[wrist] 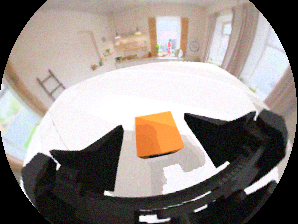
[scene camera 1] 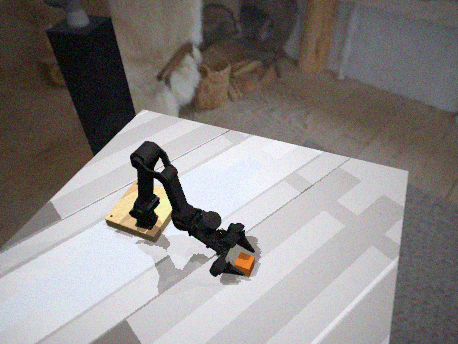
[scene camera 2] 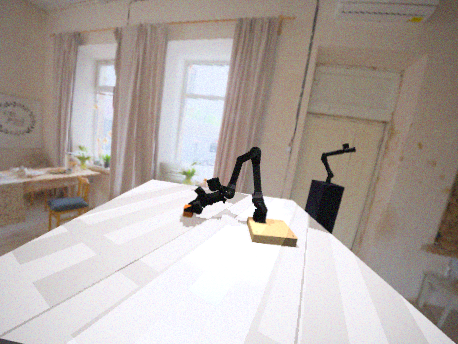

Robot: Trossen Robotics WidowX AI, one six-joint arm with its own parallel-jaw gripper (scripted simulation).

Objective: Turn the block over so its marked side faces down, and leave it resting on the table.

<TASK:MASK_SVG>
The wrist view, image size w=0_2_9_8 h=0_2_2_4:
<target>my gripper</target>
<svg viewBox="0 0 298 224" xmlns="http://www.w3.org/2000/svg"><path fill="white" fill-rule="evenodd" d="M286 120L266 108L258 116L257 111L251 111L231 121L184 113L186 125L204 147L214 168L227 161L229 164L209 179L173 193L136 198L105 196L106 190L114 192L125 132L122 124L82 151L49 149L49 156L37 152L21 171L23 189L51 224L246 224L278 185L273 179L261 189L245 192L285 160L289 137ZM140 217L141 216L156 216L156 218L158 218L158 220L170 220L170 221L164 221L164 222L140 221Z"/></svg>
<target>orange block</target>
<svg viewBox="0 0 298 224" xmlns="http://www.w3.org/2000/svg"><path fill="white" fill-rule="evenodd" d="M172 112L136 117L137 157L140 157L140 159L154 159L154 157L173 155L173 153L184 148L184 143L182 143L180 132L178 132L177 125L174 123Z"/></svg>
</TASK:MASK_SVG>
